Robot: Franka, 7 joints.
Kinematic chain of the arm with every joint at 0, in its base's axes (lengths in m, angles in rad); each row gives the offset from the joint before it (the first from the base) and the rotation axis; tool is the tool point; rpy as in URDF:
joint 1: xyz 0 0 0.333 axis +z
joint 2: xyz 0 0 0 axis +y
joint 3: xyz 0 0 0.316 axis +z
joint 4: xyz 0.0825 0 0 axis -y
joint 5: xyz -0.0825 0 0.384 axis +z
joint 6: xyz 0 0 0 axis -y
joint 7: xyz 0.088 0 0 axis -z
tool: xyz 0 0 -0.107 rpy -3.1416 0 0
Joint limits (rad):
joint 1: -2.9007..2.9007
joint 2: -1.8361..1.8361
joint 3: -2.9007..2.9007
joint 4: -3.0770..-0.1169
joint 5: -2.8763..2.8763
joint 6: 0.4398..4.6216
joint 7: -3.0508..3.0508
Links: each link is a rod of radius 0.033 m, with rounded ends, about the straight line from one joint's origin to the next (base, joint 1, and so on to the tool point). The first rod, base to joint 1, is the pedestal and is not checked.
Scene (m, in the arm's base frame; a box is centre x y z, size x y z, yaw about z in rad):
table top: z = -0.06
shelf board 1: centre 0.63 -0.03 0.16 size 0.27 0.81 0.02 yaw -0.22
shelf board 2: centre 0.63 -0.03 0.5 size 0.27 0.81 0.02 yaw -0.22
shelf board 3: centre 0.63 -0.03 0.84 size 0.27 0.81 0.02 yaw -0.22
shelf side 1: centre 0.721 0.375 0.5 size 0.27 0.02 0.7 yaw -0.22
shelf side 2: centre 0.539 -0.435 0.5 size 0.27 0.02 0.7 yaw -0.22
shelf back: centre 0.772 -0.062 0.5 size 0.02 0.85 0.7 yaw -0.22
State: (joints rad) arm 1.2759 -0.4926 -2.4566 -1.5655 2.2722 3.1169 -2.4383
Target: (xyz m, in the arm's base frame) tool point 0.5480 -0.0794 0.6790
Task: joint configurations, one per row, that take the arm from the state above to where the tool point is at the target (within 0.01 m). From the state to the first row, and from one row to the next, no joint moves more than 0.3 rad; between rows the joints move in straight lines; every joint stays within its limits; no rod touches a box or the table.
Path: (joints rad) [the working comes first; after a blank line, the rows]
Joints at the target: 1.8518 0.0949 -1.9236 -1.5812 2.3636 3.2519 -2.4383
Straight joint move there: touches shelf side 2.

1: 1.4653 -0.2093 -2.4126 -1.5361 2.2385 3.4002 -2.5997
2: 1.6547 0.0741 -2.3685 -1.5067 2.2049 3.6835 -2.7611
3: 1.7744 0.2854 -2.3326 -1.6539 2.2783 3.7150 -2.6535
4: 1.8941 0.4967 -2.2967 -1.8012 2.3518 3.7465 -2.5459
5: 2.0138 0.7080 -2.2608 -1.9485 2.4252 3.7780 -2.4383
6: 1.9598 0.5036 -2.1484 -1.8260 2.4047 3.6026 -2.4383
7: 1.9058 0.2993 -2.0360 -1.7036 2.3842 3.4272 -2.4383
8: 1.8518 0.0949 -1.9236 -1.5812 2.3636 3.2519 -2.4383

